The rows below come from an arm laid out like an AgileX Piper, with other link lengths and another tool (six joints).
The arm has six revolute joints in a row. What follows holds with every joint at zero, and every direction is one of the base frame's. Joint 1 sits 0.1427 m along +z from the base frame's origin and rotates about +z. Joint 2 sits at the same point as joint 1 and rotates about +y. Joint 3 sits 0.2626 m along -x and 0.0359 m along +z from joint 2 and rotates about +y. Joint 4 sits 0.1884 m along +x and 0.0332 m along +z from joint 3 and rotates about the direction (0.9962, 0, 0.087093). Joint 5 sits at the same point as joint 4 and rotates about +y. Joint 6 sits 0.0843 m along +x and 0.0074 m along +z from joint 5 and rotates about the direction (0.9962, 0, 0.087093). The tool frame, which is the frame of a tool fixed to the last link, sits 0.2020 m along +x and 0.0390 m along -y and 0.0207 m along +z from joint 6; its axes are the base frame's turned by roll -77.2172, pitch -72.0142 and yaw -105.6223 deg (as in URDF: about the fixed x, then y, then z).
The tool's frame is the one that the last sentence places.
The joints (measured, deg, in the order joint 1, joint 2, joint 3, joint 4, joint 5, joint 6), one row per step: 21.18 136.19 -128.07 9.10 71.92 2.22; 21.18 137.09 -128.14 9.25 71.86 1.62; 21.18 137.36 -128.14 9.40 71.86 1.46; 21.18 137.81 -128.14 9.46 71.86 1.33; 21.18 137.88 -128.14 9.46 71.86 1.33; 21.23 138.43 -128.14 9.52 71.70 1.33; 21.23 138.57 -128.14 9.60 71.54 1.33; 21.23 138.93 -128.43 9.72 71.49 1.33; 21.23 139.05 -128.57 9.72 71.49 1.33; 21.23 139.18 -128.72 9.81 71.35 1.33; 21.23 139.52 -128.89 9.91 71.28 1.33; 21.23 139.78 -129.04 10.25 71.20 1.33; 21.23 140.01 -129.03 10.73 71.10 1.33
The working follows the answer.
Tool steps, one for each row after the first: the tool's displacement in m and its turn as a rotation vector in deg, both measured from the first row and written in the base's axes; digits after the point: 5 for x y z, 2 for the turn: -0.00108 0.00034 -0.00703 -0.25 0.63 0.55; -0.00180 0.00083 -0.00925 -0.23 0.90 0.70; -0.00277 0.00077 -0.01299 -0.36 1.31 0.82; -0.00292 0.00071 -0.01358 -0.38 1.38 0.82; -0.00363 0.00114 -0.01798 -0.47 1.77 0.84; -0.00334 0.00162 -0.01895 -0.39 1.78 0.80; -0.00278 0.00244 -0.02058 -0.29 1.84 0.79; -0.00240 0.00259 -0.02096 -0.28 1.82 0.79; -0.00151 0.00336 -0.02120 -0.14 1.70 0.76; -0.00135 0.00391 -0.02319 -0.09 1.83 0.73; -0.00146 0.00559 -0.02456 0.22 1.98 0.69; -0.00240 0.00765 -0.02633 0.61 2.28 0.63
Tool pose at each row, in the base's axes (x y z in m, rotation vector in deg; rounded; the steps above come from the unrounded poses): 0.44698 0.17810 0.02458 -169.24 0.55 -16.12; 0.44590 0.17844 0.01755 -169.53 -0.22 -15.13; 0.44519 0.17894 0.01533 -169.54 -0.39 -14.71; 0.44422 0.17887 0.01159 -169.70 -0.53 -14.10; 0.44407 0.17881 0.01101 -169.74 -0.53 -14.00; 0.44335 0.17925 0.00661 -169.87 -0.52 -13.43; 0.44365 0.17973 0.00563 -169.80 -0.46 -13.42; 0.44421 0.18055 0.00400 -169.70 -0.41 -13.32; 0.44458 0.18069 0.00362 -169.69 -0.41 -13.35; 0.44548 0.18146 0.00338 -169.54 -0.36 -13.51; 0.44564 0.18202 0.00139 -169.50 -0.31 -13.32; 0.44552 0.18369 0.00003 -169.22 -0.18 -13.08; 0.44458 0.18576 -0.00175 -168.87 0.00 -12.62

